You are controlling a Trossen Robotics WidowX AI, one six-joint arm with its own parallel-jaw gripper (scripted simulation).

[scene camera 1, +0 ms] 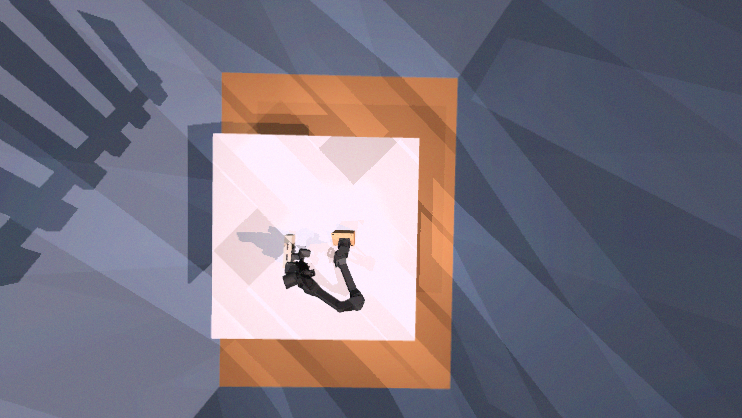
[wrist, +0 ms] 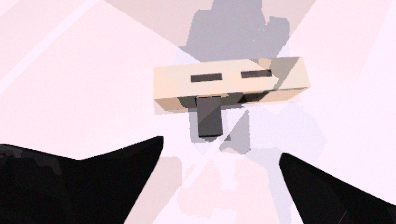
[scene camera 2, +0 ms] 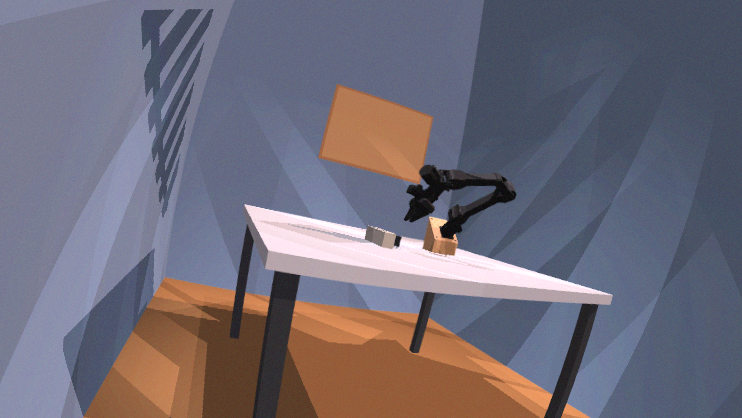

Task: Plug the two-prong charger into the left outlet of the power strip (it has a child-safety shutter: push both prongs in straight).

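Observation:
Two-prong charger: present. Gripper: open, holding nothing, visible in the wrist view.

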